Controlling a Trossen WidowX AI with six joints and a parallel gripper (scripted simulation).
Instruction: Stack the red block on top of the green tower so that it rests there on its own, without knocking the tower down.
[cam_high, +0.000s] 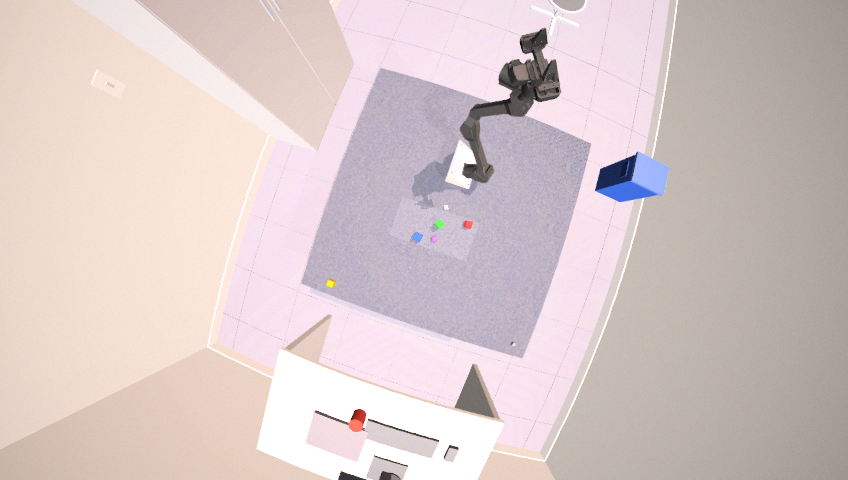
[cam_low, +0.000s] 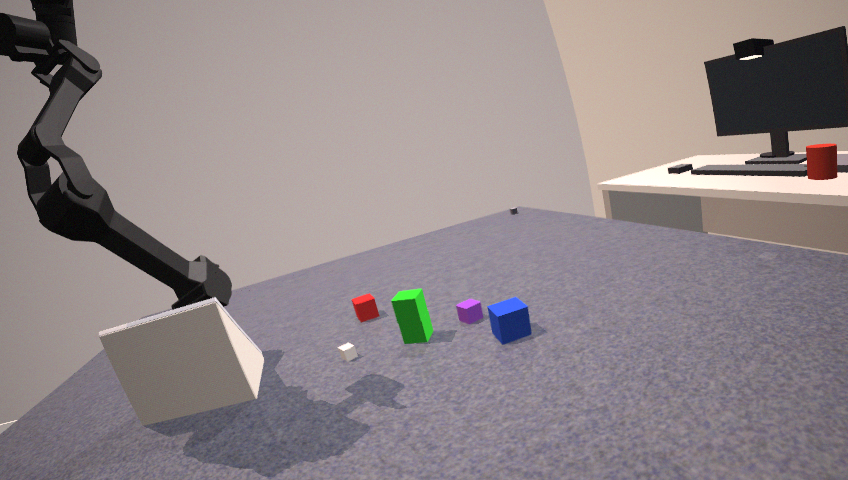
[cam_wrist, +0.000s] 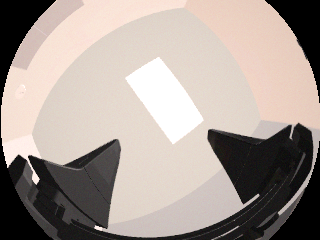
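Now: gripper tip 38 cm short of the red block, 3 cm to the right of it and 75 cm above it. From my gripper tip the other things lie so: purple block 49 cm ahead, 12 cm to the right, 75 cm below; then small white cube 32 cm ahead, 10 cm to the right, 75 cm below; then blue block 50 cm ahead, 21 cm to the right, 74 cm below.
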